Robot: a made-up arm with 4 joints. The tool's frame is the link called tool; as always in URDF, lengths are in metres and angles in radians. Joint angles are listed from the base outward. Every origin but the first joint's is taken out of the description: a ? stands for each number. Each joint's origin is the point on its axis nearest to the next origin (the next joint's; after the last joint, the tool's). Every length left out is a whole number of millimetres.
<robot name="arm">
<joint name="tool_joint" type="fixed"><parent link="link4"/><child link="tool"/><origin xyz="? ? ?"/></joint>
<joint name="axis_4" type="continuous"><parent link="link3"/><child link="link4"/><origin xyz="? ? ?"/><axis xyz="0 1 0"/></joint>
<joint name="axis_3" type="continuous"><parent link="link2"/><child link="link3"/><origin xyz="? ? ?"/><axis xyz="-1 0 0"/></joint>
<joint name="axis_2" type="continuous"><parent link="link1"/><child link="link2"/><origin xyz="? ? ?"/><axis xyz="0 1 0"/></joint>
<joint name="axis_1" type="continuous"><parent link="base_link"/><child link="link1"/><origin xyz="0.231 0.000 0.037"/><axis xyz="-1 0 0"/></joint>
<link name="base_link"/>
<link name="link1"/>
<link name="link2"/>
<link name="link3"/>
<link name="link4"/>
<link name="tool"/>
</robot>
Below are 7 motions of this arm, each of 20 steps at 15 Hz.
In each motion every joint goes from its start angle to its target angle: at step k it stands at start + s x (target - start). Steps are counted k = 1, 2, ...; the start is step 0. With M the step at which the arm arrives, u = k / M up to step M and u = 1 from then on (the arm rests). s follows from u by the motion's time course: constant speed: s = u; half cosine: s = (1 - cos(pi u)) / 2; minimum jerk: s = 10 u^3 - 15 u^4 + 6 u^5.
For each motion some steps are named. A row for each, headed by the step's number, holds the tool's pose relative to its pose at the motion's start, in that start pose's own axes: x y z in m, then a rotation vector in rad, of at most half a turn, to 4 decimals.
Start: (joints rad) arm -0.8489 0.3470 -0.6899 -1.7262
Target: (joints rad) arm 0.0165 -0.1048 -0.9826 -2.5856
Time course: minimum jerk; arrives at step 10
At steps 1, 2, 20:
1: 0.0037 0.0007 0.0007 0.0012 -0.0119 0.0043
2: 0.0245 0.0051 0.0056 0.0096 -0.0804 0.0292
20: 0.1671 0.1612 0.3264 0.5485 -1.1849 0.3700

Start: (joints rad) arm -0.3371 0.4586 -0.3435 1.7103
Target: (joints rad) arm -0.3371 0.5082 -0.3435 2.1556
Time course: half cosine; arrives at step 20
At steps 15, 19, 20:
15: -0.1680 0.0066 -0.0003 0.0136 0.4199 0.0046
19: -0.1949 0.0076 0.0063 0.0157 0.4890 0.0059
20: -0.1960 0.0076 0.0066 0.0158 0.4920 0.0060

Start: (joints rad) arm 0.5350 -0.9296 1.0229 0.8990
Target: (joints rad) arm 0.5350 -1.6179 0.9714 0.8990
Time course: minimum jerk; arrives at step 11
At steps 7, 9, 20:
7: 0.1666 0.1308 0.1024 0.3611 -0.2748 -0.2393
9: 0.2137 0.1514 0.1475 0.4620 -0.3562 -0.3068
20: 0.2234 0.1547 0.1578 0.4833 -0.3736 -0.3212

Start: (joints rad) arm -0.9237 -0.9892 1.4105 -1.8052
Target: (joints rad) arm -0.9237 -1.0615 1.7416 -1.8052
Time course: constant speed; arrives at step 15
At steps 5, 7, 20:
5: -0.0080 -0.0021 0.0004 0.0023 -0.0025 0.1129
7: -0.0114 -0.0033 0.0006 0.0031 -0.0028 0.1581
20: -0.0253 -0.0096 0.0015 0.0062 0.0004 0.3388

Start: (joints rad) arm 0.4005 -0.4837 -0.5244 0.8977
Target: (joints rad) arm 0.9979 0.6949 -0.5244 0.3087
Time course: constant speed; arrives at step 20
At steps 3, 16, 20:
3: -0.0472 -0.0085 -0.0079 -0.0103 0.0820 -0.1008
16: -0.2041 -0.0118 0.0078 -0.1072 0.3496 -0.6505
20: -0.2329 -0.0044 0.0204 -0.1556 0.4041 -0.8457

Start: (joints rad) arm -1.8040 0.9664 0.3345 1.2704
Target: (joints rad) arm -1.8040 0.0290 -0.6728 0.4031
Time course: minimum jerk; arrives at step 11
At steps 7, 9, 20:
7: 0.2040 0.3290 0.4538 0.4184 -1.3268 0.6343
9: 0.1119 0.3847 0.5851 0.5319 -1.6826 0.8405
20: 0.0857 0.3930 0.6067 0.5557 -1.7544 0.8879

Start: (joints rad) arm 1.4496 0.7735 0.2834 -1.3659
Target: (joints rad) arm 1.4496 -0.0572 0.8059 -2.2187
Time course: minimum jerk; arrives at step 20
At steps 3, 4, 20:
3: 0.0146 -0.0035 0.0004 -0.0089 -0.0439 0.0124
4: 0.0316 -0.0074 0.0017 -0.0194 -0.0954 0.0272
20: 0.2779 0.0478 0.3073 -0.3438 -1.5370 0.6251

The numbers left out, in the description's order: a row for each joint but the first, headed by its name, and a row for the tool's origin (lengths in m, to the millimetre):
tool: 0.075 0.000 -0.388
axis_4: 0.000 0.079 -0.120
axis_3: -0.092 0.000 0.014
axis_2: 0.000 -0.026 0.041

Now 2 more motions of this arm.
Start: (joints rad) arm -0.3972 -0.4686 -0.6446 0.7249
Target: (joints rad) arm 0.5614 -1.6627 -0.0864 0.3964
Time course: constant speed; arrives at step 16
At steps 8, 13, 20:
8: 0.2322 -0.3614 0.1962 -0.8509 -0.5071 0.0984
13: 0.3467 -0.3803 0.4315 -1.3022 -0.8130 0.3518
20: 0.4006 -0.3050 0.5443 -1.5133 -0.9868 0.5805

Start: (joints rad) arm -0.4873 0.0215 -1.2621 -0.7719
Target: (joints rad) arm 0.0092 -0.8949 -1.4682 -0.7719
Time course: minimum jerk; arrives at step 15
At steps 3, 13, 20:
3: 0.0010 0.0072 0.0004 0.0233 -0.0157 0.0481
13: -0.1341 0.0721 0.0449 0.4337 0.0228 0.8324
20: -0.1391 0.0712 0.0467 0.4426 0.0295 0.8482

